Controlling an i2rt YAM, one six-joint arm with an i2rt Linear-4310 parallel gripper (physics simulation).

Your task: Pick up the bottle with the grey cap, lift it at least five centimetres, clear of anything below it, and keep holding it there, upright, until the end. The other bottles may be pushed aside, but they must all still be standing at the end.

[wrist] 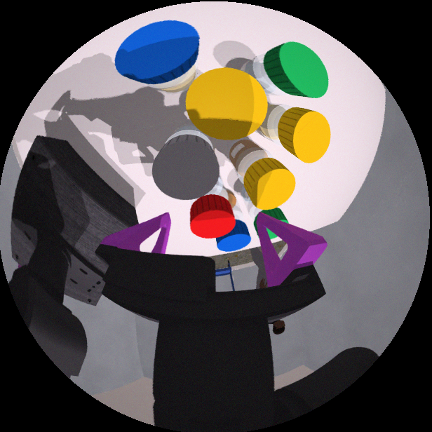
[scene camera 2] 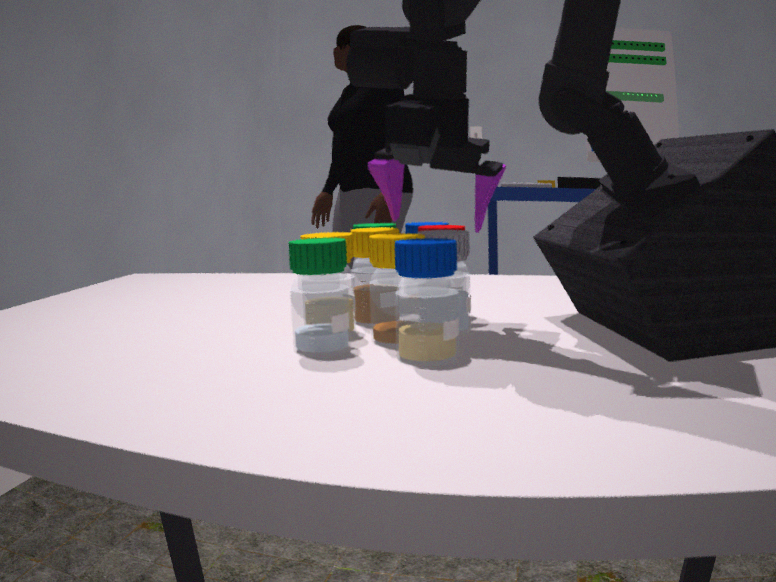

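Seen in the pictures: gripper, fingertip midpoint: [scene camera 2: 436, 224]; arm's base at its link origin: [scene camera 2: 645, 186].
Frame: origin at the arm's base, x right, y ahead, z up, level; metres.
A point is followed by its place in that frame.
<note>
The bottle with the grey cap [scene camera 2: 462, 245] {x -0.022, y 0.200, z -0.065 m} [wrist: 185, 166] stands upright within a group of bottles. In the scene view it is mostly hidden behind a blue-capped bottle [scene camera 2: 426, 313] {x -0.139, y 0.217, z -0.110 m}. In the wrist view its cap is between a yellow cap [wrist: 226, 102] and a red cap [wrist: 212, 217]. My gripper [scene camera 2: 436, 224] {x 0.047, y 0.237, z -0.049 m} [wrist: 213, 216] is open and empty, its purple fingers pointing down. The fingertips are close to cap height in the scene view. In the wrist view the red cap appears between the fingertips, and the grey cap lies beyond them, towards the top of the view.
Other bottles stand close around: a front green-capped one [scene camera 2: 319, 313] {x -0.124, y 0.318, z -0.116 m} [wrist: 302, 70], two more yellow-capped [wrist: 305, 135] [wrist: 270, 184], a rear blue-capped [wrist: 233, 236] and a rear green-capped one [wrist: 272, 223]. The front blue cap [wrist: 159, 52] is at upper left. The dark robot base [scene camera 2: 676, 263] {x -0.119, y -0.007, z -0.067 m} stands on the table [scene camera 2: 219, 413] {x -0.286, y 0.342, z -0.157 m} at right.
</note>
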